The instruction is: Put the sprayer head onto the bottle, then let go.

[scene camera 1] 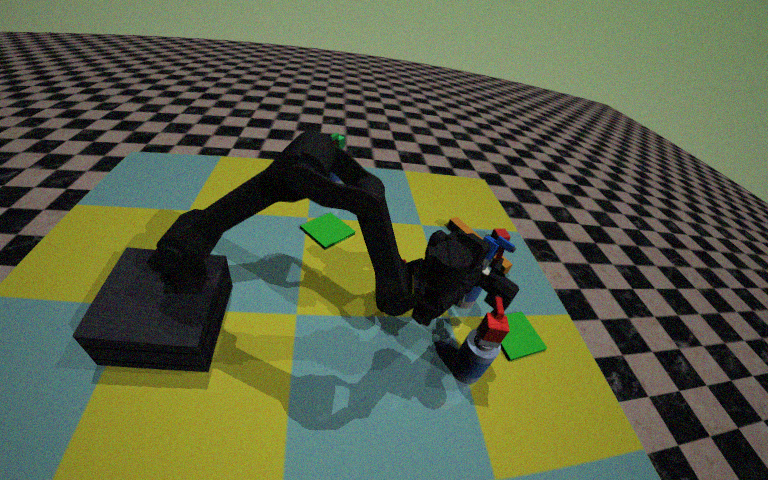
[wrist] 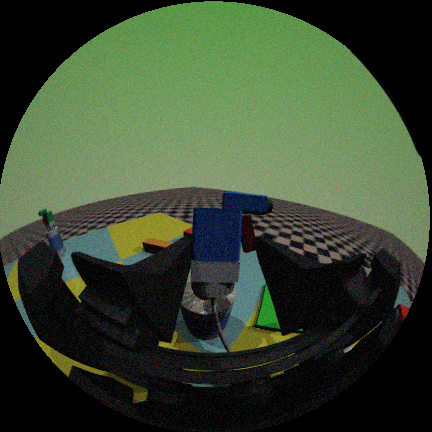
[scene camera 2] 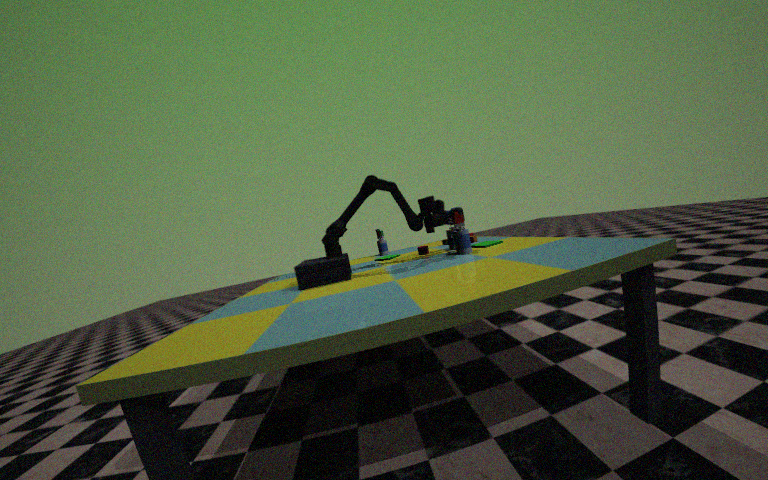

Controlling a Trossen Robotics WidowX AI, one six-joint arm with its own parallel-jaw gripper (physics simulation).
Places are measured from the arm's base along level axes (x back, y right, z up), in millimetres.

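Pixels of known places: gripper, between the fingertips: (scene camera 1: 491, 252) (wrist: 225, 240) (scene camera 2: 452, 215); arm's base, origin of its link: (scene camera 1: 185, 279) (scene camera 2: 333, 256).
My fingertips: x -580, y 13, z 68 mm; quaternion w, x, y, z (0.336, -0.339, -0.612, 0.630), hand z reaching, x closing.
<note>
Ahead of a thing's pixels: the offset from my fingertips to its top centre. "spot": to the spot under its first point.
The sprayer head {spot: dx +11, dy +6, dz +19 mm} (scene camera 1: 491, 247) (wrist: 216, 235) is blue with a dark red trigger, a grey collar and a thin tube. My gripper (scene camera 1: 488, 263) (wrist: 225, 240) is shut on it and holds it about upright. The bottle {dx +6, dy -14, dz -53 mm} (scene camera 1: 471, 297) (wrist: 206, 317), blue with a silvery top, stands upright below. In the wrist view the collar overlaps the bottle's top, and the tube hangs down across the near side of the bottle, seemingly outside it. Whether the collar touches the neck cannot be told. In scene camera 2 the gripper (scene camera 2: 453, 217) is small and dark, and another bottle hides most of this one.
A bottle {dx +62, dy +158, dz +14 mm} (scene camera 1: 475, 359) (scene camera 2: 462, 242) with a red head stands close in front of the gripper. Another bottle {dx +268, dy -505, dz +14 mm} (scene camera 2: 382, 245) (wrist: 56, 239) with a green head stands farther back. Green tiles {dx +298, dy -259, dz -148 mm} (scene camera 1: 327, 230) {dx -81, dy +104, dz -148 mm} (scene camera 1: 523, 337) lie on the table. An orange block {dx -106, dy -182, dz -127 mm} (scene camera 1: 461, 226) (wrist: 156, 244) lies behind the gripper.
</note>
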